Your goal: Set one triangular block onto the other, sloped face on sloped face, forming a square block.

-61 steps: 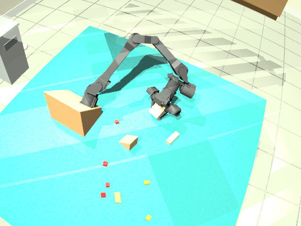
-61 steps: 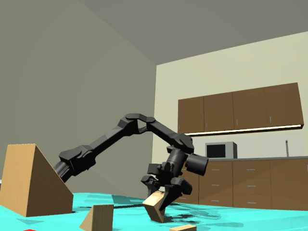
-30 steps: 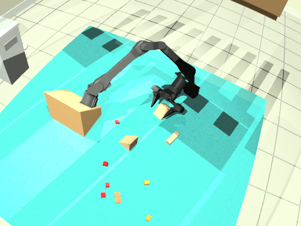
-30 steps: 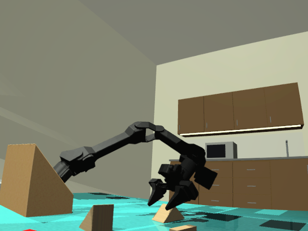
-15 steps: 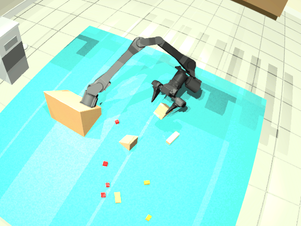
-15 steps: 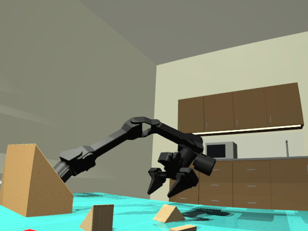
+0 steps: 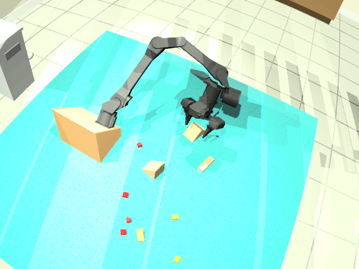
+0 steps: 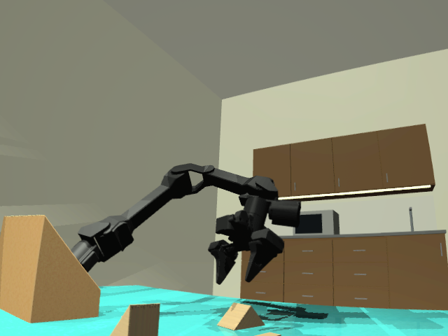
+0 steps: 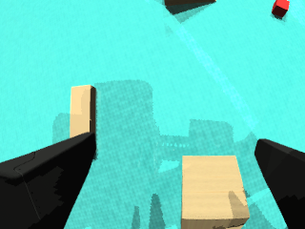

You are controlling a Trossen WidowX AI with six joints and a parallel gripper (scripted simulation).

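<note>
My gripper tip is now 9 cm short of the pale flat bar, 9 cm above it and 7 cm to the left of it.
</note>
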